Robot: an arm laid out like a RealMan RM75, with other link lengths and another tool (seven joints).
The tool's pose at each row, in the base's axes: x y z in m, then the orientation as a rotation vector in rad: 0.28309 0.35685 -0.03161 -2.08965 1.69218 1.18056; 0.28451 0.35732 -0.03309 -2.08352 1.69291 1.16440; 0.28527 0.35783 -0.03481 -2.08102 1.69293 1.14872; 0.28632 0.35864 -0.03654 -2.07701 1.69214 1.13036; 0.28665 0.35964 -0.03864 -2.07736 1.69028 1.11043; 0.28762 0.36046 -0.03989 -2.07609 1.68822 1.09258; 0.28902 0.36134 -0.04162 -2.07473 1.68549 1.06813; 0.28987 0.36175 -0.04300 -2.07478 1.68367 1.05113; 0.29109 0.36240 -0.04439 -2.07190 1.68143 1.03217; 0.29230 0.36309 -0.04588 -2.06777 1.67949 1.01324; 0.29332 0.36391 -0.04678 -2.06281 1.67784 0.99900; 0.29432 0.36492 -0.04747 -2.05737 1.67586 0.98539; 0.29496 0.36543 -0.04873 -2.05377 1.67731 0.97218; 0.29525 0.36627 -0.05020 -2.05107 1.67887 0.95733; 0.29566 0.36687 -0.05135 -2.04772 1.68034 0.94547; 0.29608 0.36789 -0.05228 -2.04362 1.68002 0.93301
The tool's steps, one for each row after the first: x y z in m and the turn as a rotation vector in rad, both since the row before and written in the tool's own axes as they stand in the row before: 0.00070 -0.00188 0.00062 0.01381 0.00058 -0.00228; 0.00082 -0.00137 0.00112 0.01159 0.00261 -0.00310; 0.00062 -0.00171 0.00120 0.01424 0.00213 -0.00402; 0.00071 -0.00119 0.00189 0.01297 0.00506 -0.00568; 0.00029 -0.00147 0.00097 0.01251 0.00345 -0.00511; 0.00060 -0.00199 0.00118 0.01687 0.00515 -0.00696; 0.00068 -0.00124 0.00089 0.01113 0.00435 -0.00492; 0.00054 -0.00164 0.00093 0.01407 0.00299 -0.00514; 0.00058 -0.00165 0.00105 0.01471 0.00242 -0.00469; 0.00008 -0.00137 0.00080 0.01214 0.00064 -0.00332; -0.00020 -0.00135 0.00080 0.01206 0.00007 -0.00331; 0.00053 -0.00097 0.00102 0.01024 0.00258 -0.00120; 0.00040 -0.00075 0.00149 0.01072 0.00377 -0.00162; 0.00036 -0.00073 0.00109 0.00921 0.00241 -0.00090; -0.00009 -0.00080 0.00120 0.01029 0.00142 -0.00208
